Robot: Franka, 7 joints.
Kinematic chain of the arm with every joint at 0, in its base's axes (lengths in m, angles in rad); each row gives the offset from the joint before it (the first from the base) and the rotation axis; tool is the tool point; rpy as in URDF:
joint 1: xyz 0 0 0.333 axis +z
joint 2: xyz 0 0 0 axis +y
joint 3: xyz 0 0 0.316 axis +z
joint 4: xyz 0.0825 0 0 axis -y
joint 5: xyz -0.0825 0 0.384 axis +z
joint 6: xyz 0 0 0 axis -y
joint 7: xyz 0.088 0 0 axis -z
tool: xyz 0 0 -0.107 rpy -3.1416 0 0
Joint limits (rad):
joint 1: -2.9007..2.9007
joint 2: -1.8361..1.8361
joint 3: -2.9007..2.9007
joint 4: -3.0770..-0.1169
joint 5: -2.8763..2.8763
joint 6: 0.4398..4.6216
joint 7: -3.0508..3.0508
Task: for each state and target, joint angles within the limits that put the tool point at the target. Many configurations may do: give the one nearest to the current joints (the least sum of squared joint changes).
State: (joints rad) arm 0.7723 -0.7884 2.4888 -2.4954 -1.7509 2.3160 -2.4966
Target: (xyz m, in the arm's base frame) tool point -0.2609 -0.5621 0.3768
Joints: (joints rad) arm 1.3753 -0.2326 2.9007 -1.9865 -1.7564 2.4156 -2.4966
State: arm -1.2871 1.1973 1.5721 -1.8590 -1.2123 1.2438 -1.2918
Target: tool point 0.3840 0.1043 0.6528
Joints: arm -1.2600 1.1332 2.4233 -2.0015 -1.0308 1.1766 -1.2918
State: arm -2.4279 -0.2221 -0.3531 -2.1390 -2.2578 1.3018 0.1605
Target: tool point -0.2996 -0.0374 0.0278
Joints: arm -2.5212 0.7253 -0.1538 -2.7020 -2.2475 1.6109 0.1605
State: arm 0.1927 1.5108 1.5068 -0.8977 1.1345 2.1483 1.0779
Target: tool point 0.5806 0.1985 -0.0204
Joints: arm -0.5237 1.5630 0.8139 -1.4892 0.9846 1.9245 1.0779
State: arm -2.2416 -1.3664 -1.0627 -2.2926 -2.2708 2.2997 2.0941
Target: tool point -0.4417 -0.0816 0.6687
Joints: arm -1.7381 -0.9309 -0.8388 -2.2172 -2.2819 2.3266 2.0941
